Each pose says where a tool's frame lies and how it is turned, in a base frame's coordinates. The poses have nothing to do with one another.
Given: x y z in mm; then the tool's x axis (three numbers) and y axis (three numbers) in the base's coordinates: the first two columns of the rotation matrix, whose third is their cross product.
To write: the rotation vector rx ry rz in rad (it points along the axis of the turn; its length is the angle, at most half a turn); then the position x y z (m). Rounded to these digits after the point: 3 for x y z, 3 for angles.
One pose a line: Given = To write
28 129 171 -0.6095 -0.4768 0.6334 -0.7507 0.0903 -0.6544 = 1.227 -2.111 1.528 0.028 0.129 0.171
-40 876 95 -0.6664 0.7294 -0.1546 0.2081 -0.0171 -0.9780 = -0.974 -1.860 1.727 -0.040 0.876 0.095
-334 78 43 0.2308 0.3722 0.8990 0.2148 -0.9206 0.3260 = 2.357 0.566 1.782 -0.334 0.078 0.043
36 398 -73 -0.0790 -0.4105 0.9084 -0.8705 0.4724 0.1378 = 1.111 -1.687 0.557 0.036 0.398 -0.073
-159 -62 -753 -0.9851 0.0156 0.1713 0.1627 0.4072 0.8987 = -0.161 -2.519 -1.632 -0.159 -0.062 -0.753
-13 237 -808 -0.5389 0.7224 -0.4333 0.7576 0.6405 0.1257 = 1.162 2.413 -0.106 -0.013 0.237 -0.808
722 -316 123 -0.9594 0.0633 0.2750 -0.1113 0.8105 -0.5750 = 0.037 -2.715 0.887 0.722 -0.316 0.123
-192 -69 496 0.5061 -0.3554 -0.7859 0.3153 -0.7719 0.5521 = 2.083 -0.033 -1.295 -0.192 -0.069 0.496
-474 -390 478 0.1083 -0.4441 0.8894 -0.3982 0.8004 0.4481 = 0.710 -1.502 -0.038 -0.474 -0.390 0.478
